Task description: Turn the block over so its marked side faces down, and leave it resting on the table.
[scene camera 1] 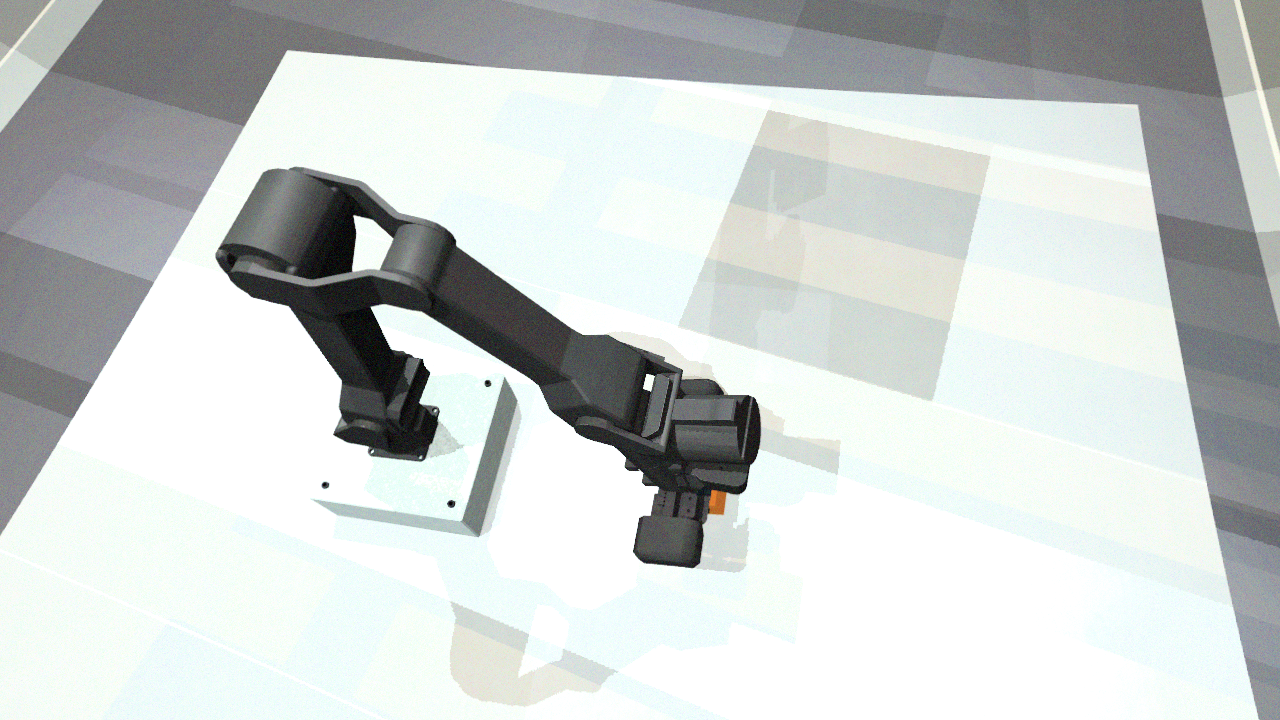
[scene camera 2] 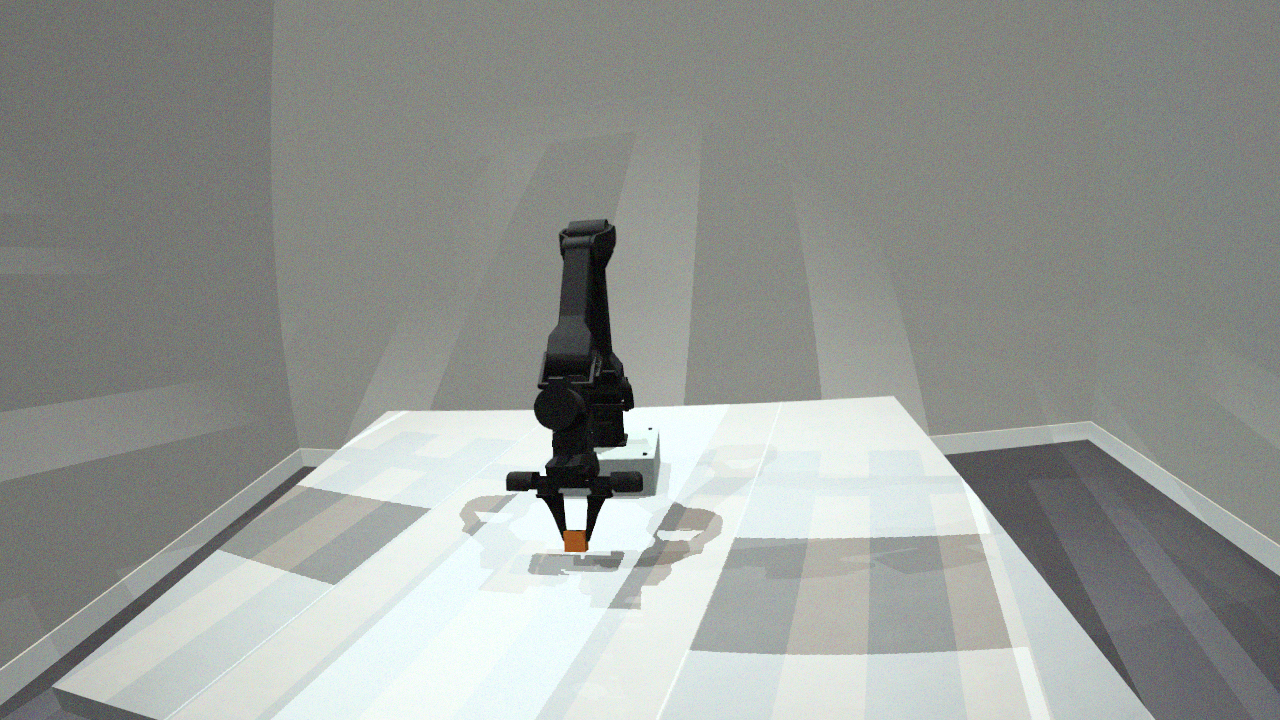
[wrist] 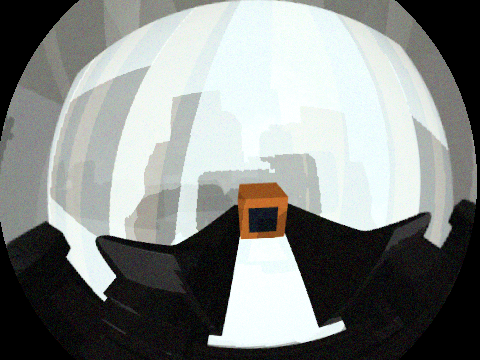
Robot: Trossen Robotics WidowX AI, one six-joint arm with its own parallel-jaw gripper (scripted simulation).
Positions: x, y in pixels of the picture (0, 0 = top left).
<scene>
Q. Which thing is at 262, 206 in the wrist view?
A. An orange block.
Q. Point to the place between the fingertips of the gripper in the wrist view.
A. At 260, 209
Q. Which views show the gripper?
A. Scene camera 1, scene camera 2 and the wrist view: all of them.
</scene>
